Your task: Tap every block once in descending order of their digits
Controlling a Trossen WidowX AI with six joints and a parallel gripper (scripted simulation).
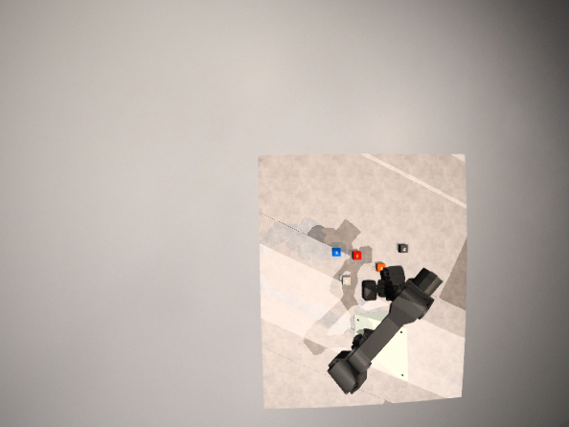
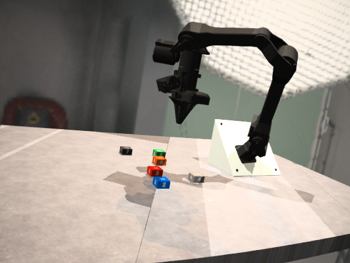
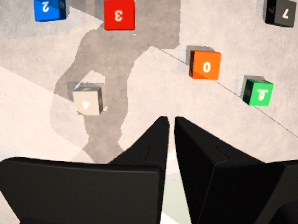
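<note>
My gripper tip is now 20 mm past the grey block 4, 90 mm to the right of it and 130 mm above it. The rest, counted from my gripper tip: green block (30 mm behind, 140 mm to the right, 130 mm below); then orange block (10 mm ahead, 60 mm to the right, 130 mm below); then red block 3 (70 mm ahead, 40 mm to the left, 130 mm below).
</note>
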